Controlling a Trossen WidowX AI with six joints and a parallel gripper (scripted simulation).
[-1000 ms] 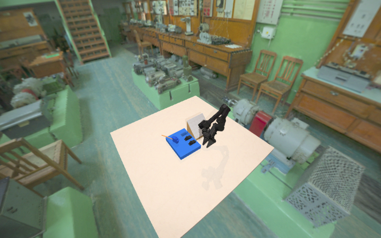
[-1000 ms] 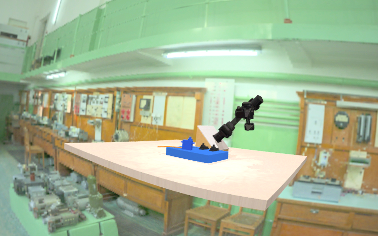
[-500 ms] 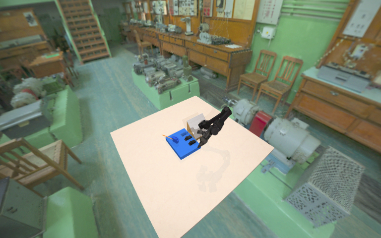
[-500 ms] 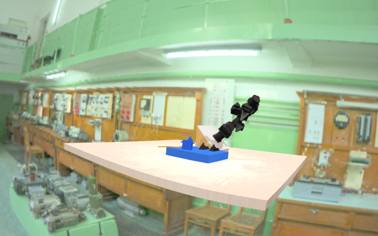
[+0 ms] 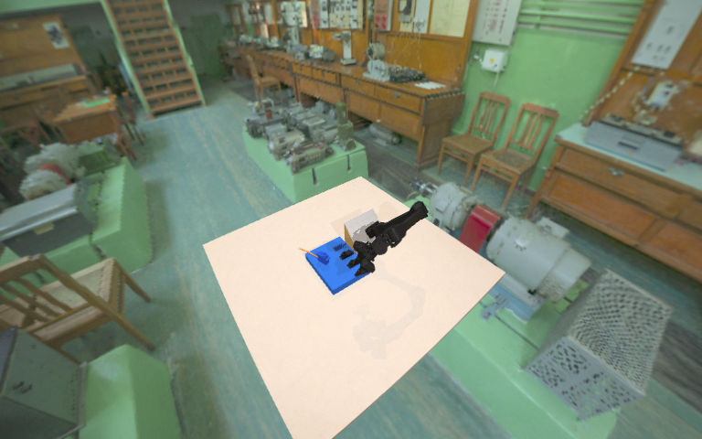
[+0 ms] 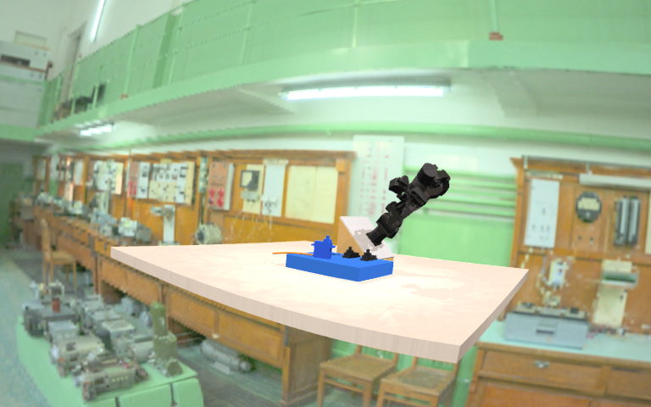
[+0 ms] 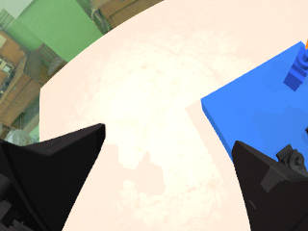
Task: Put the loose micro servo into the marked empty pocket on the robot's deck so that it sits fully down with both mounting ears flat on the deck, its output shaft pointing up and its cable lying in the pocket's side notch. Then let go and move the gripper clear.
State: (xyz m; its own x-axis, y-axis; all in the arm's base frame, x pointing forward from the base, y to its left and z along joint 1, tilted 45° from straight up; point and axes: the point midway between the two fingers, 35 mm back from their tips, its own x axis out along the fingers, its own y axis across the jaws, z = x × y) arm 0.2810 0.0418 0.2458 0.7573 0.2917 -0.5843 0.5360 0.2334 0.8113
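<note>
The blue deck lies 10 mm behind my gripper tip, 210 mm to the right of it and 180 mm below it.
</note>
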